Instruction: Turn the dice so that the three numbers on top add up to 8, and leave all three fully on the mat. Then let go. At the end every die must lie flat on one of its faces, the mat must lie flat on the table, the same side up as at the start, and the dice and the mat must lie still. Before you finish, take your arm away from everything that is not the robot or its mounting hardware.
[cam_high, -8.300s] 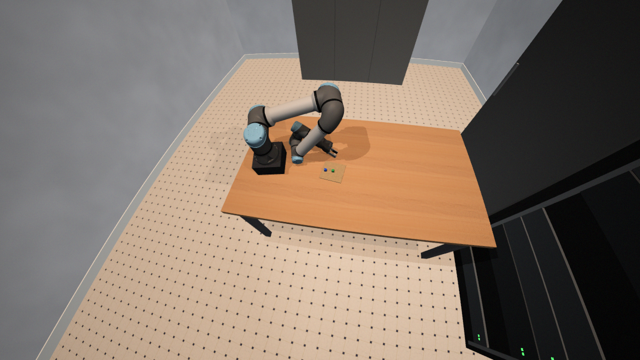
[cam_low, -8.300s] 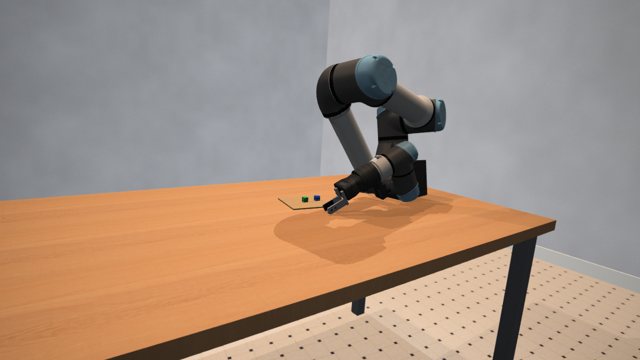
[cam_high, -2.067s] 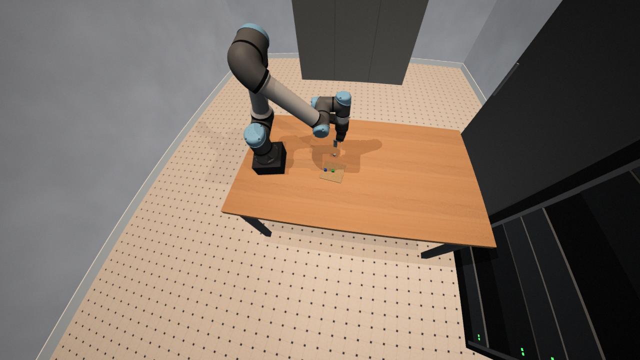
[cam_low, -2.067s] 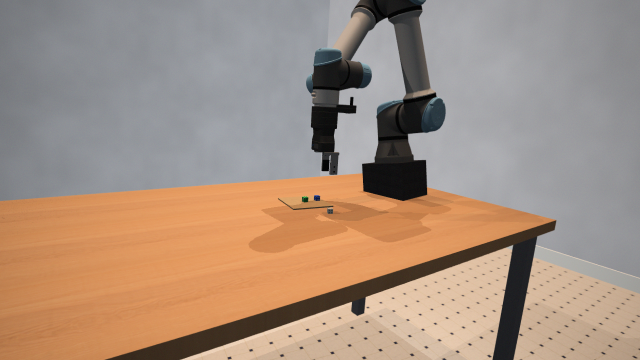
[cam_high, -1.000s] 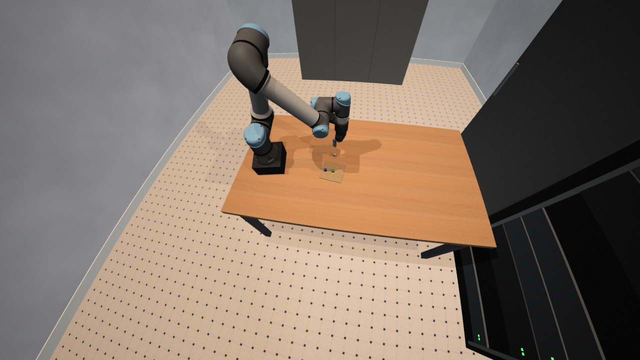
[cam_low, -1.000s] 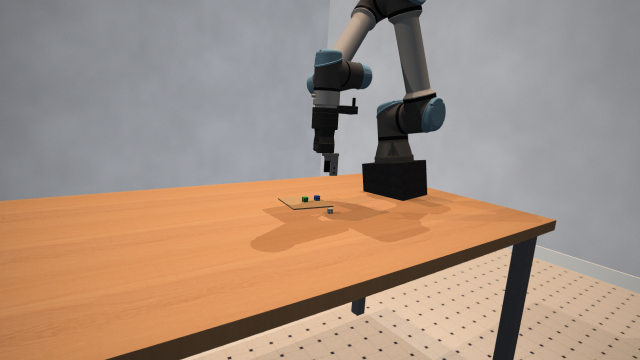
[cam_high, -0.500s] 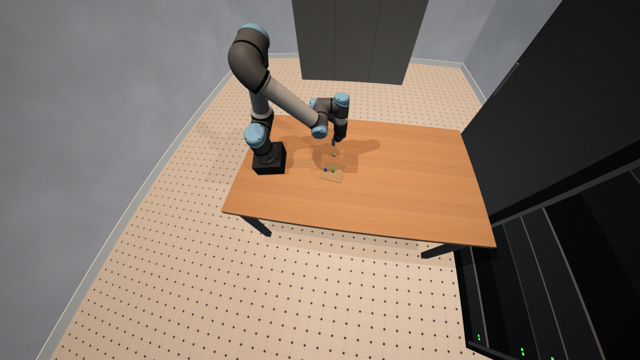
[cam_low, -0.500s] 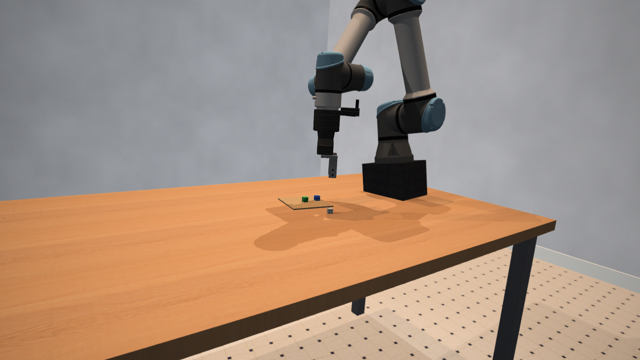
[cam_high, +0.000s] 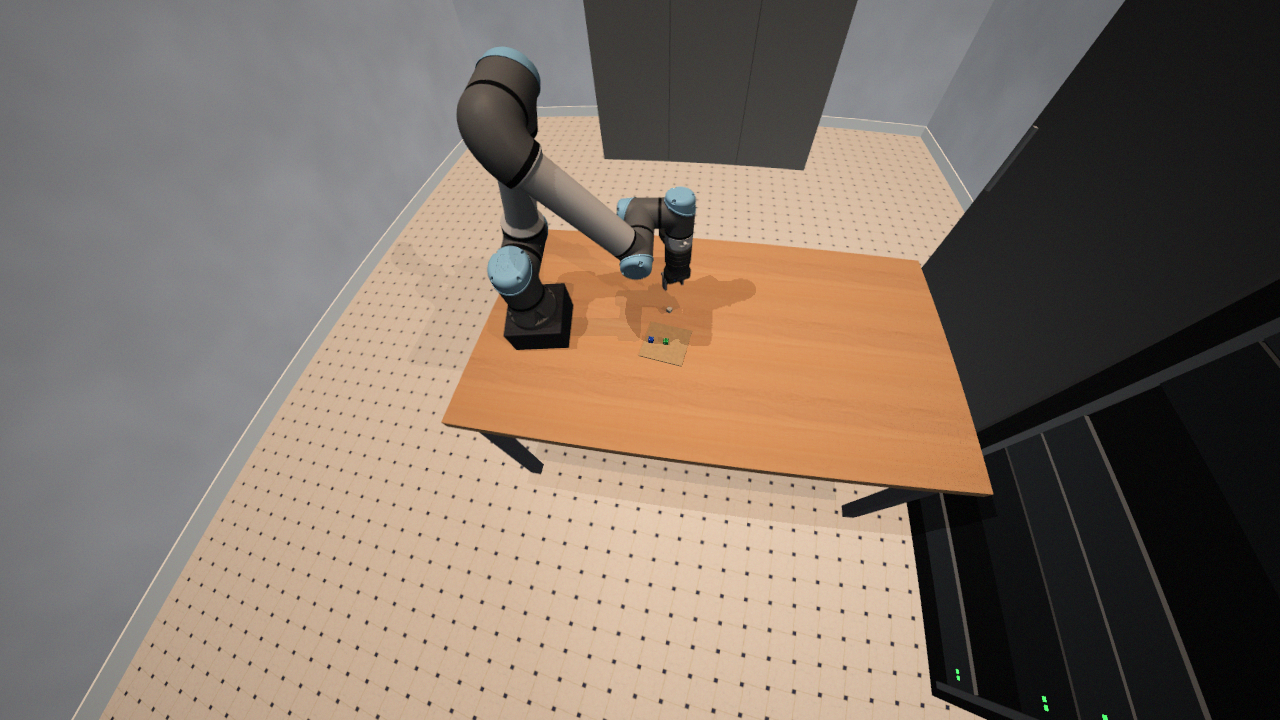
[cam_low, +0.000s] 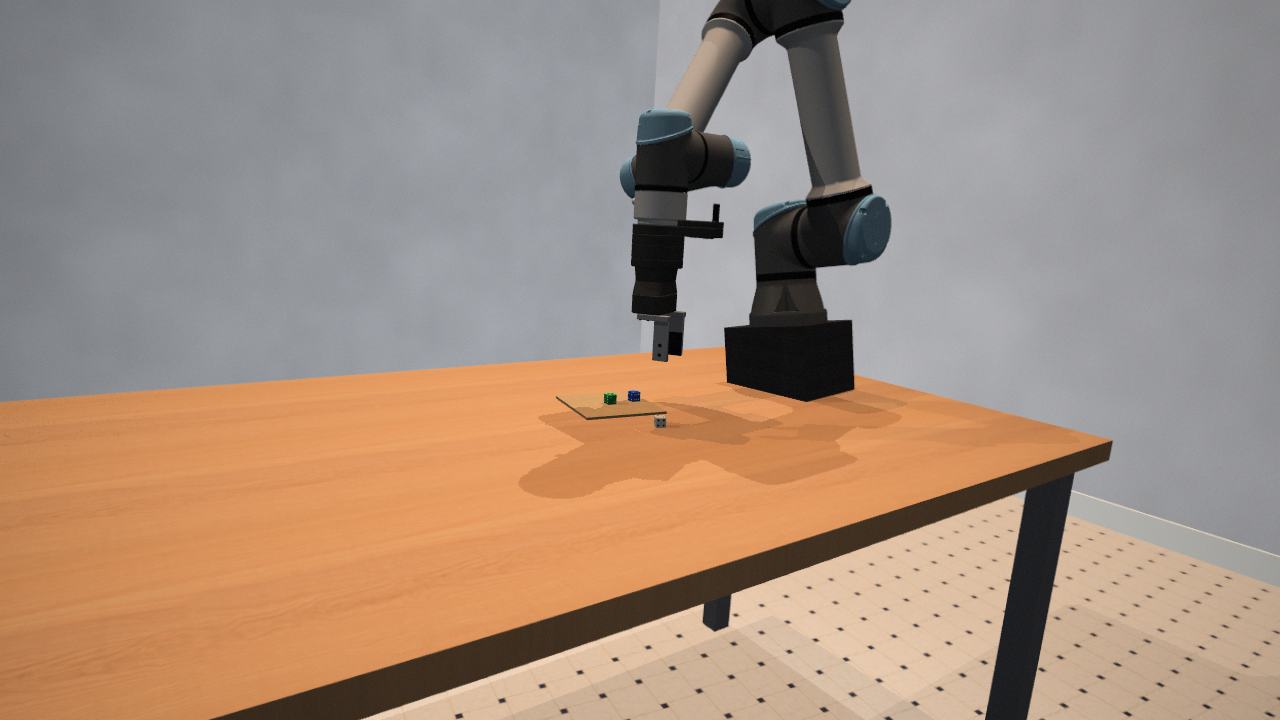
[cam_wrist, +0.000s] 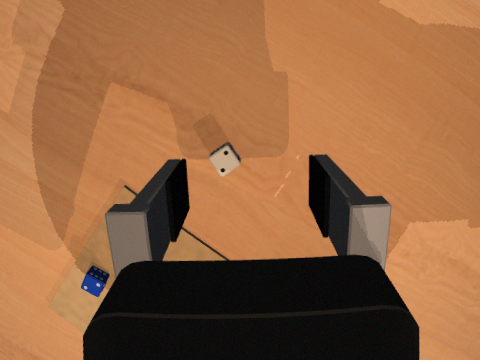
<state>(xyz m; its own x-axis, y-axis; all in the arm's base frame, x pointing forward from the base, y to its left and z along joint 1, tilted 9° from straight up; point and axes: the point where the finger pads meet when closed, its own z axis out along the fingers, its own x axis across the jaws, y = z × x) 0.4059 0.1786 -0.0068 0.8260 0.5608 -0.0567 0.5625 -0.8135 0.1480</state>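
Now: the white die 10 mm behind my hand, 20 mm to the right of it and 120 mm below it. The rest, counted from my hand: green die (10 mm ahead, 150 mm to the right, 120 mm below); mat (10 mm ahead, 150 mm to the right, 130 mm below); blue die (40 mm behind, 150 mm to the right, 120 mm below).
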